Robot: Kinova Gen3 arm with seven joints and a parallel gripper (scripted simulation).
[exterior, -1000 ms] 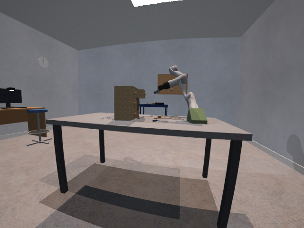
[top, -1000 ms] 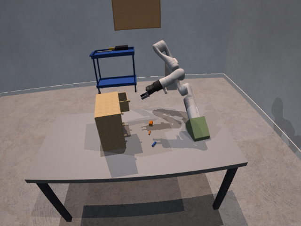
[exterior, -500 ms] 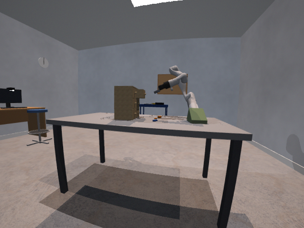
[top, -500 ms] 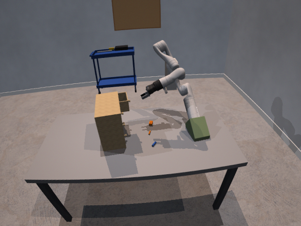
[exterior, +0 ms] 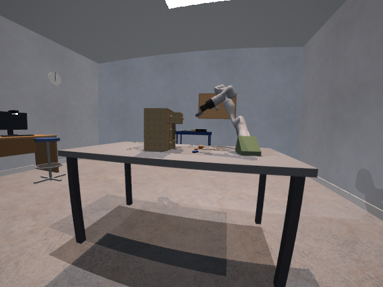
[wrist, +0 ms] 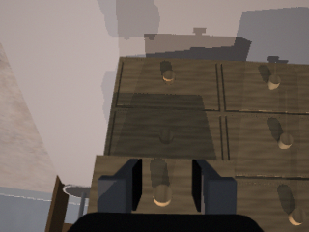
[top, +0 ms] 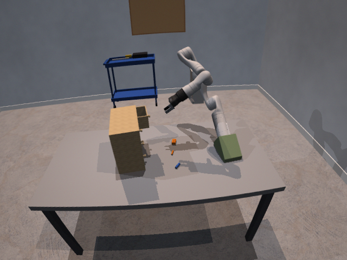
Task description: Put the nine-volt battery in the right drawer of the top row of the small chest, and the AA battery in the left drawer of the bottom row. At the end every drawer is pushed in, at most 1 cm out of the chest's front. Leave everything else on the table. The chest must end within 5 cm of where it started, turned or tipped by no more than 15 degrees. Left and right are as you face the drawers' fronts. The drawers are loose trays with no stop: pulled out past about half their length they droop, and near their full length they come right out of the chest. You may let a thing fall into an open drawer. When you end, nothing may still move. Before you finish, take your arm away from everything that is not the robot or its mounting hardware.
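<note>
The orange nine-volt battery is 40 mm behind my hand, 20 mm to the right of it and 270 mm below it. The rest, counted from my hand: blue cylindrical battery: 50 mm behind, 250 mm to the left, 270 mm below; then orange AA battery: 20 mm behind, 110 mm to the left, 280 mm below.
</note>
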